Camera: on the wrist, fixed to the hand. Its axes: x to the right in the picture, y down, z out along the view.
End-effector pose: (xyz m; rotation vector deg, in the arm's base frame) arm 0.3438 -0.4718 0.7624 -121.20 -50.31 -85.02
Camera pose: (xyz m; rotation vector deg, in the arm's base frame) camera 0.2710 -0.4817 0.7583 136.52 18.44 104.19
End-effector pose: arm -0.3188 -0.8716 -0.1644 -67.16 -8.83 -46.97
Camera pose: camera -0.3796 -0.9131 -0.1659 -104.74 8.81 -50.19
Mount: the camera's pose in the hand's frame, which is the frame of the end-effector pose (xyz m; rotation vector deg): -0.0235 -0.0437 -0.0544 -40.07 -0.57 1.23
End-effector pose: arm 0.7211 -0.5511 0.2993 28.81 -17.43 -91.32
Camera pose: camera 0.7104 -0.5182 0.2343 -2.84 13.95 -89.48
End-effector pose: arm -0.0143 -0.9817 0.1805 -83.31 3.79 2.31
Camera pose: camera -0.0359 -1.0405 0.2192 -123.30 3.57 5.43
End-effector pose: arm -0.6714 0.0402 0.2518 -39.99 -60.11 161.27
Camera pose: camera -0.6312 0.1019 0.2525 38.38 109.11 -128.55
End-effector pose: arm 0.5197 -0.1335 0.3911 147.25 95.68 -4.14
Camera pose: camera 0.4701 -0.1324 0.4455 117.08 76.66 24.13
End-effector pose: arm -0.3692 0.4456 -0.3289 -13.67 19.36 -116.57
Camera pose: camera -0.4114 0.4932 -0.3659 -38.15 59.35 -104.59
